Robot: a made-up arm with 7 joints.
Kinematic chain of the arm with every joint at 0, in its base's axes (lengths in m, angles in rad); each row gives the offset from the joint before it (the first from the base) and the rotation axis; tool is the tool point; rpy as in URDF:
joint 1: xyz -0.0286 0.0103 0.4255 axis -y
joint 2: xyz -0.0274 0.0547 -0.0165 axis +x
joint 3: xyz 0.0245 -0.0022 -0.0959 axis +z
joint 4: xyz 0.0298 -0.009 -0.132 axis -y
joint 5: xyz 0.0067 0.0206 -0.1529 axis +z
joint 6: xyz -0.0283 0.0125 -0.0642 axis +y
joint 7: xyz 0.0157 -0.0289 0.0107 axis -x
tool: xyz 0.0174 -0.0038 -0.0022 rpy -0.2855 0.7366 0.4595
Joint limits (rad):
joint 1: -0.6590..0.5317
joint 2: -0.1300..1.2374
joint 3: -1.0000..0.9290
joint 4: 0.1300..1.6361
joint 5: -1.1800..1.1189
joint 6: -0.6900..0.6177
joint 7: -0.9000..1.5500
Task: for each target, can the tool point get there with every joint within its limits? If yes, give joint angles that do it. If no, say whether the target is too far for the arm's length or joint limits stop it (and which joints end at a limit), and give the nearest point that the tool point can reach.
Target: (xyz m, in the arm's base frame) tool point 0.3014 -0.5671 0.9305
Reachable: no: too far | nearest point 0.1997 -0.1593 0.3549 | short by 0.713 m
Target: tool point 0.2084 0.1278 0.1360
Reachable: yes | joints 0.0411 0.6213 -0.4404 1.4193 -0.8427 0.4922 -0.6327
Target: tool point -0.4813 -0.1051 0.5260
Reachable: no: joint limits stop it (at a limit: joint 1, joint 2, joint 3, joint 4, joint 6) | nearest point -0.2707 -0.0409 0.0842 | short by 0.494 m
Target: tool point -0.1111 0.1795 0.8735
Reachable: no: joint limits stop it (at a limit: joint 1, joint 2, joint 3, joint 4, joint 5, joint 6) | nearest point 0.0371 0.3087 0.6012 | short by 0.336 m
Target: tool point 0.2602 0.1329 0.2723
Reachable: yes | joints 0.2725 0.2776 0.0545 1.5075 0.4871 0.1637 1.2074
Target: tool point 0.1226 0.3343 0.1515
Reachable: yes | joints -0.1405 0.6521 0.4178 0.9223 -0.2333 0.2587 1.1714
